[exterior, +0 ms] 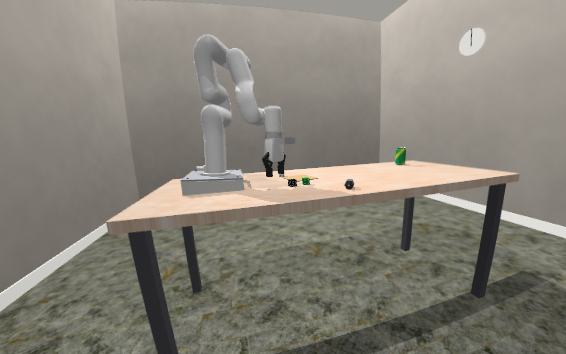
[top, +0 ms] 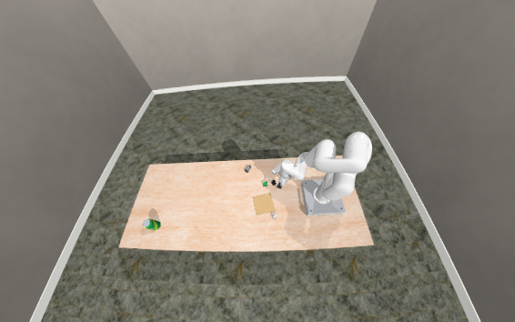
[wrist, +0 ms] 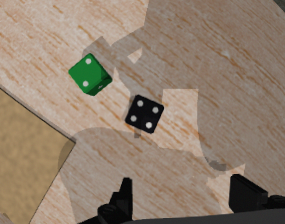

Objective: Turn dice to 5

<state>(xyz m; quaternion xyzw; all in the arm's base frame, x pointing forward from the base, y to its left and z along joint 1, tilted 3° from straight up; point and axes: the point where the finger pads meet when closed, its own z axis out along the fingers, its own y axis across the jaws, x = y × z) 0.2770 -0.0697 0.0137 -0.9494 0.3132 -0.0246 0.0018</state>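
The black die lies 7 cm ahead of my hand, 2 cm to the right of it and 4 cm below it. From my hand the other things lie so: white die: 4 cm ahead, 24 cm to the left, 4 cm below; green die: 14 cm ahead, 4 cm below; tan mat: 13 cm ahead, 16 cm to the left, 6 cm below.
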